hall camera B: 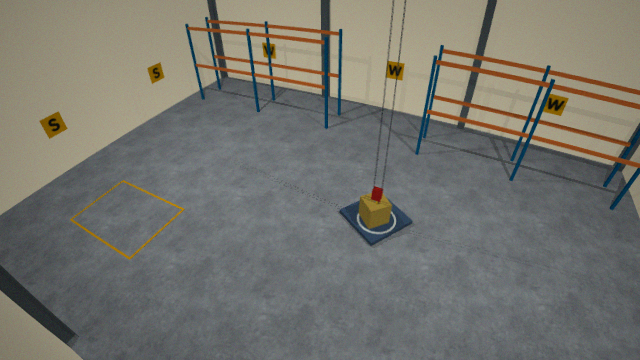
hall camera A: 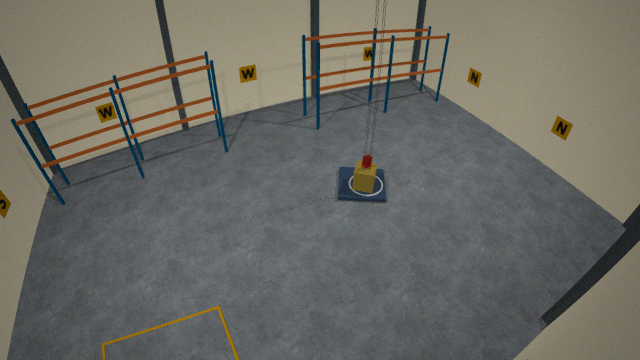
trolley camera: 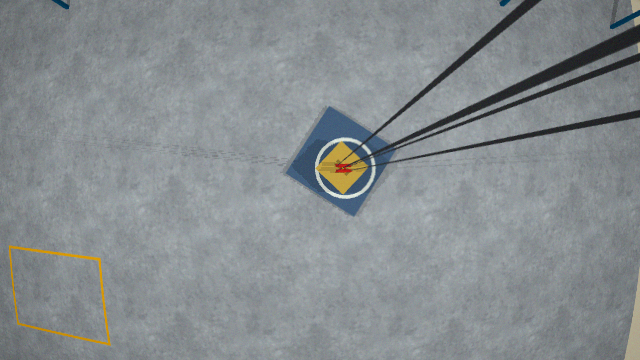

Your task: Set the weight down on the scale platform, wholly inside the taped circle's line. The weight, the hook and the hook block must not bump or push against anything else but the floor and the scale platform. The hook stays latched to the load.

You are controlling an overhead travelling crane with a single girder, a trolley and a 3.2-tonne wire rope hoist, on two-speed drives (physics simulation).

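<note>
The yellow weight (hall camera A: 364, 181) (hall camera B: 375, 214) (trolley camera: 343, 183) is upright over the blue scale platform (hall camera A: 343, 194) (hall camera B: 350, 212) (trolley camera: 327, 120). In the trolley view its square outline lies inside the white taped circle (hall camera A: 366, 195) (hall camera B: 376, 233) (trolley camera: 345, 197), with its left corner close to the line. Its underside looks on or very near the platform; a thin gap cannot be ruled out. The red hook block with my hook (hall camera A: 367, 161) (hall camera B: 377, 194) (trolley camera: 343, 168) is directly above the weight, latched to it; the hook itself is too small to make out.
Blue and orange racks (hall camera A: 318, 87) (hall camera A: 218, 107) (hall camera B: 326, 85) (hall camera B: 426, 105) stand along the W wall, apart from the weight. A yellow floor outline (hall camera A: 160, 326) (hall camera B: 156, 234) (trolley camera: 55, 253) lies well away from the platform. The ropes (hall camera A: 371, 115) (hall camera B: 385, 120) run up from the block.
</note>
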